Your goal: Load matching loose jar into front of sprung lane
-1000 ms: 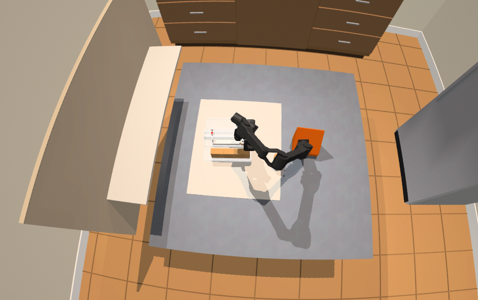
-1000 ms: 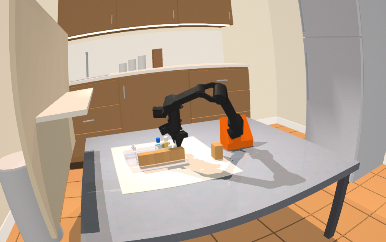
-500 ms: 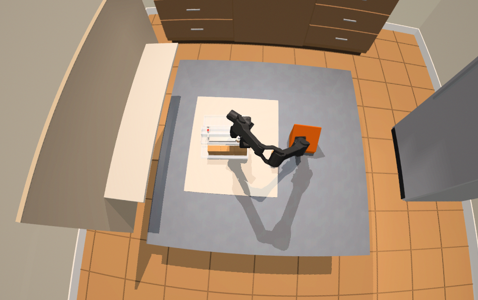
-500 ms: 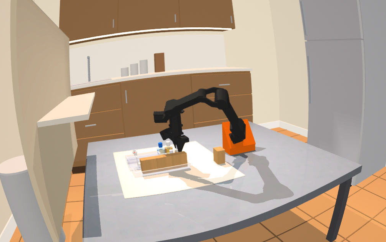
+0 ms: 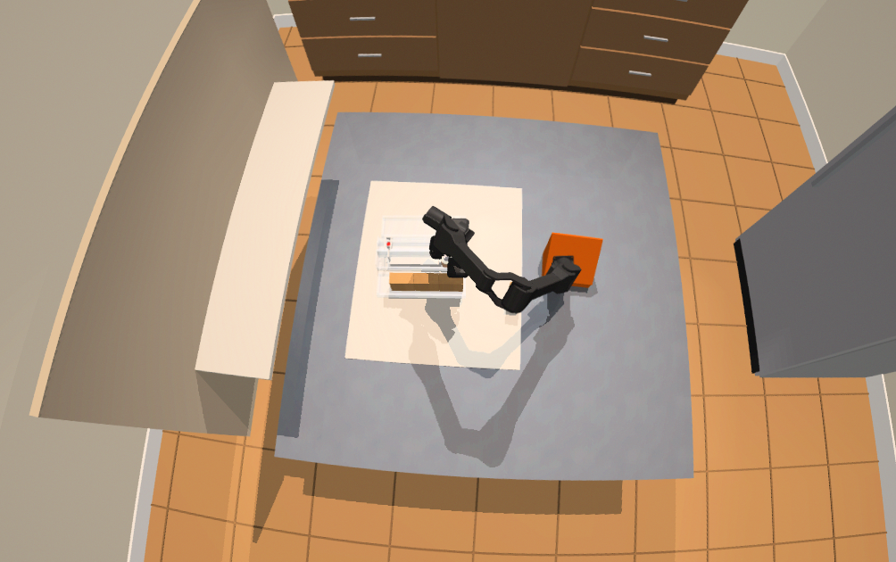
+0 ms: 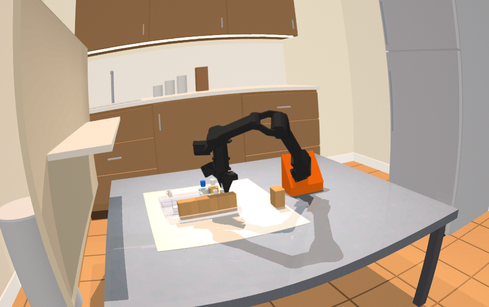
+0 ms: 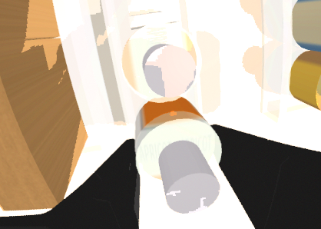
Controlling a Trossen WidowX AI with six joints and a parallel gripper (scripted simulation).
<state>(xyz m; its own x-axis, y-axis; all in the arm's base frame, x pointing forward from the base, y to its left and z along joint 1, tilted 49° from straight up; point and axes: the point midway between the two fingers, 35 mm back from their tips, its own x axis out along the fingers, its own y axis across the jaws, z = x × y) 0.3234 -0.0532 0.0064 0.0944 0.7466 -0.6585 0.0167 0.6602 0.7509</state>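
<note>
Right now the sprung lane is 15 cm ahead of my gripper tip, 3 cm to the right of it and 3 cm below it. From my gripper tip the other things lie so: brown box: 17 cm behind, 12 cm to the left, 2 cm below; wall shelf: 51 cm ahead, 1 cm to the right, 32 cm above; red mark: 22 cm ahead, 4 cm to the right, 2 cm above.
</note>
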